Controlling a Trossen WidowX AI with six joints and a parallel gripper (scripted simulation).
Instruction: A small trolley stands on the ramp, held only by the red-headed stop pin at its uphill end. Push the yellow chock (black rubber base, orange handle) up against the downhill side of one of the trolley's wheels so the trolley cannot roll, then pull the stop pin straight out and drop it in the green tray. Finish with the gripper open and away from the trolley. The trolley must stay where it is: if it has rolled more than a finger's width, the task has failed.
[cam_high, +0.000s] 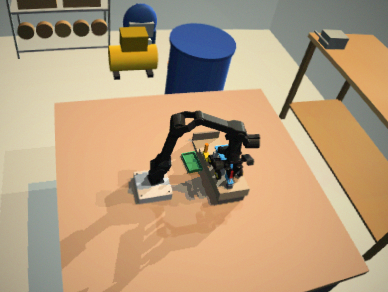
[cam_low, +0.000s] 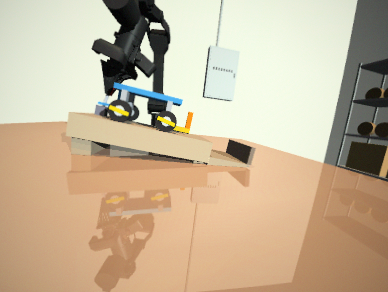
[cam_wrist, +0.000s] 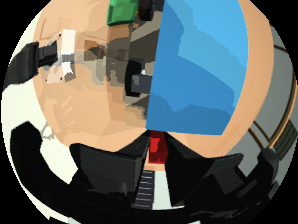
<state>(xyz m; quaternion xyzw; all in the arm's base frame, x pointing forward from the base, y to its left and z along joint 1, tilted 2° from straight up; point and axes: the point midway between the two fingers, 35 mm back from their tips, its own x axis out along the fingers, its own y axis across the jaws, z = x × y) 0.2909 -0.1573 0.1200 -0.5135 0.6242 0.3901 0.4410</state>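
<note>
The yellow chock lies 20 cm to the left of my gripper tip and 6 cm below it. Round my gripper tip: blue-decked trolley (10 cm to the left, 4 cm ahead, 3 cm below); then red-headed stop pin (right at my gripper tip).
</note>
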